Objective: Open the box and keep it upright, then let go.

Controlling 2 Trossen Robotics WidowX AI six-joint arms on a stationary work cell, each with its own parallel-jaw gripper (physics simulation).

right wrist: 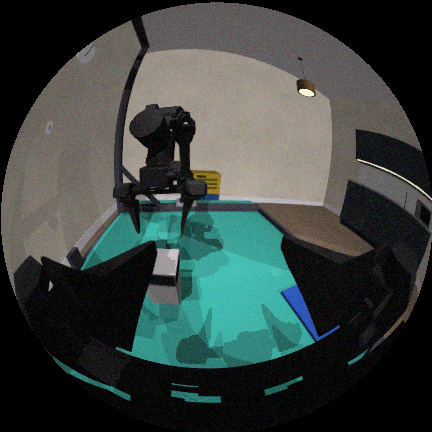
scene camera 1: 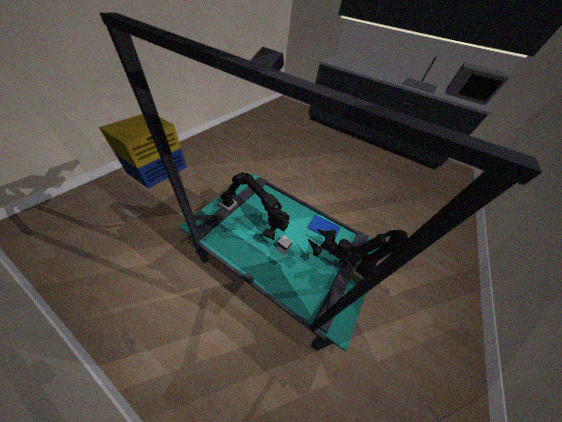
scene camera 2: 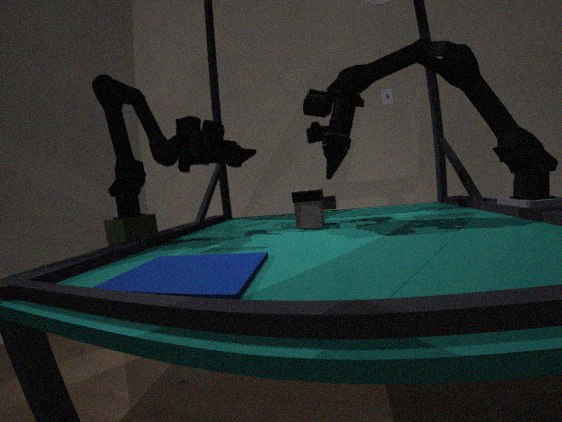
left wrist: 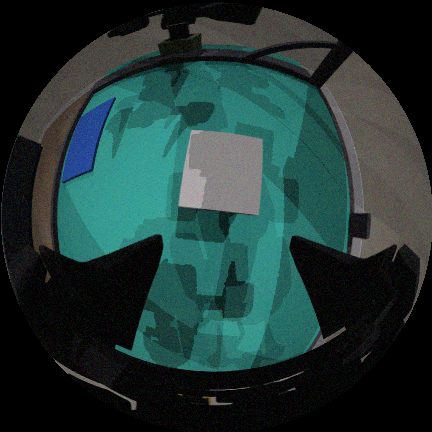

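Pixels of known places: left gripper, fingertip midpoint: (right wrist: 159, 232) (scene camera 1: 277, 235) (scene camera 2: 328, 178) (left wrist: 229, 242); right gripper, fingertip midpoint: (right wrist: 219, 245) (scene camera 1: 312, 234) (scene camera 2: 247, 148); left arm's base at its link origin: (scene camera 1: 228, 202) (scene camera 2: 531, 198); right arm's base at its link origin: (scene camera 1: 362, 270) (scene camera 2: 129, 217) (left wrist: 179, 36).
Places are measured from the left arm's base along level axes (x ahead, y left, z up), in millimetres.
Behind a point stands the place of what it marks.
The small box (scene camera 1: 284, 243) (scene camera 2: 309, 214) (left wrist: 222, 172) (right wrist: 166, 294) stands upright on the teal table top, pale with a dark band near its top. Its lid (scene camera 2: 307, 196) {x 532, y -42, z 46 mm} (right wrist: 166, 261) {x 538, y -61, z 61 mm} lies over the top and looks closed. My left gripper (scene camera 2: 330, 175) {x 476, y -77, z 85 mm} (left wrist: 229, 242) {x 476, y -77, z 85 mm} (right wrist: 159, 232) {x 476, y -77, z 85 mm} is open, points down and hangs above the box, slightly to its right in scene camera 2. My right gripper (scene camera 1: 315, 236) {x 662, y -8, z 179 mm} (scene camera 2: 254, 151) {x 662, y -8, z 179 mm} (right wrist: 219, 245) {x 662, y -8, z 179 mm} is open and empty, roughly level. It is apart from the box, at the box's left in scene camera 2 and higher than it.
A flat blue panel (scene camera 1: 324, 225) {x 684, y 272, z -26 mm} (scene camera 2: 190, 274) {x 671, y 274, z -26 mm} (left wrist: 91, 142) {x 655, y 201, z -26 mm} (right wrist: 300, 307) {x 653, y 197, z -26 mm} lies on the table near one long edge. A dark frame (scene camera 1: 150, 112) {x 56, y -347, z 778 mm} rises around the table. A yellow and blue crate (scene camera 1: 145, 145) (right wrist: 207, 182) stands on the floor by the wall.
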